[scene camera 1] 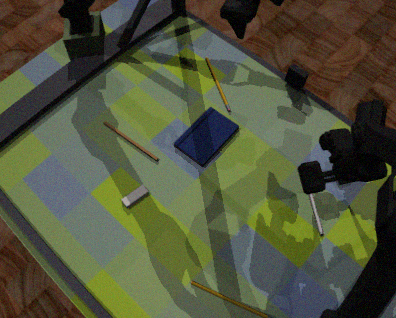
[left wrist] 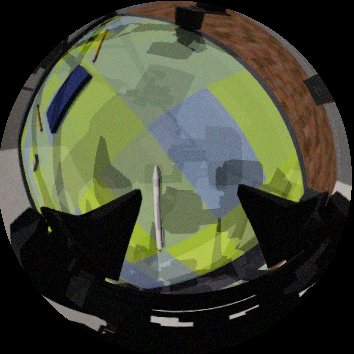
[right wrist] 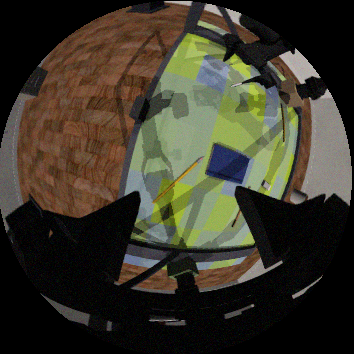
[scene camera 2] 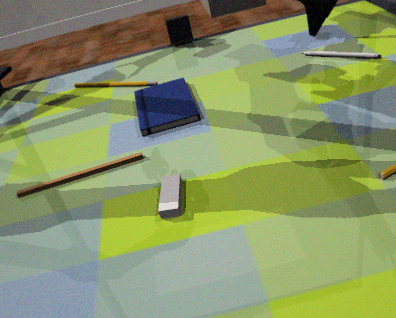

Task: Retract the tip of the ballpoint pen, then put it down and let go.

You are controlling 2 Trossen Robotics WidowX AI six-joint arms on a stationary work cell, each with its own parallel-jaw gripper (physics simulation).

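Places are measured from the left arm's base along level axes (x ahead, y left, z up), in centimetres.
Pixels of known places: left gripper, fingertip midpoint: (scene camera 1: 329, 181) (left wrist: 190, 191) (right wrist: 232, 71) (scene camera 2: 319, 26); right gripper, fingertip midpoint: (scene camera 1: 246, 27) (right wrist: 188, 193); left arm's base at its link origin: (right wrist: 298, 91); right arm's base at its link origin: (scene camera 1: 81, 25) (right wrist: 183, 276).
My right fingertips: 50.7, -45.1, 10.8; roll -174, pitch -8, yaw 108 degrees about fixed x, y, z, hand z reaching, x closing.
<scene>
Ahead of a thing's pixels: the offset from my right fingertips to its top centre, as dx, dy, dz. "spot": to the spot under its first point.
The ballpoint pen @[-34.4, +16.2, -20.3] (scene camera 1: 317, 216) (scene camera 2: 342, 54) (left wrist: 157, 212) is slim and pale grey and lies flat on the patterned table. Its tapered end points up the picture in the left wrist view; whether the writing tip is out is too small to tell there. My left gripper (left wrist: 190, 191) is open above the pen, which shows between its fingers, nearer the finger at the picture's left. In scene camera 1 the left arm hides the pen's upper end. My right gripper (right wrist: 188, 193) is open and empty, high above the table's far side, away from the pen.
A dark blue notebook @[-3.6, +17.6, -20.0] (scene camera 1: 207, 136) (scene camera 2: 167, 106) lies mid-table. Yellow pencils lie behind it @[+4.9, +3.1, -20.5] (scene camera 1: 218, 84) and at the bottom @[spot: -31.6, +44.4, -20.5] (scene camera 1: 227, 298) in scene camera 1. A brown stick @[+9.9, +30.6, -20.5] (scene camera 1: 131, 141) (scene camera 2: 80, 175) and a pale eraser @[-1.6, +40.3, -20.0] (scene camera 1: 135, 196) (scene camera 2: 170, 192) lie farther left there.
</scene>
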